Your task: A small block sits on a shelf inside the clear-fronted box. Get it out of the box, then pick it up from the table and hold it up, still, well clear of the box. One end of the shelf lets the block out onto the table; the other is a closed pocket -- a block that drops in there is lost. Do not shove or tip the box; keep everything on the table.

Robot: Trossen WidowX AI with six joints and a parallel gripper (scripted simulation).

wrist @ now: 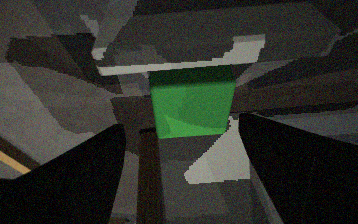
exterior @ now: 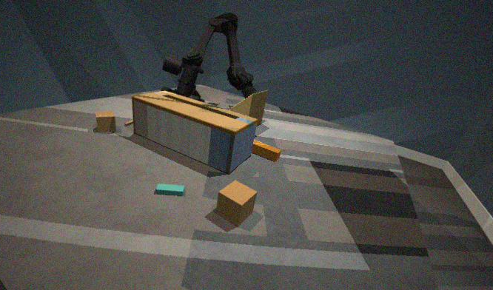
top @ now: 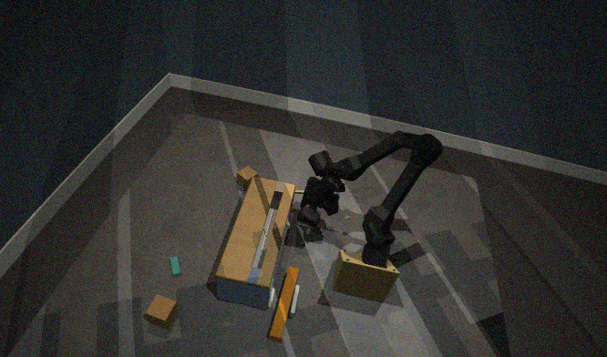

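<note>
Now: the green block 2 cm behind my gripper tip and 1 cm below it. From my gripper tip the other things lie so: orange cube 22 cm ahead, 10 cm to the right; box 16 cm to the left, 6 cm ahead, 4 cm above.
</note>
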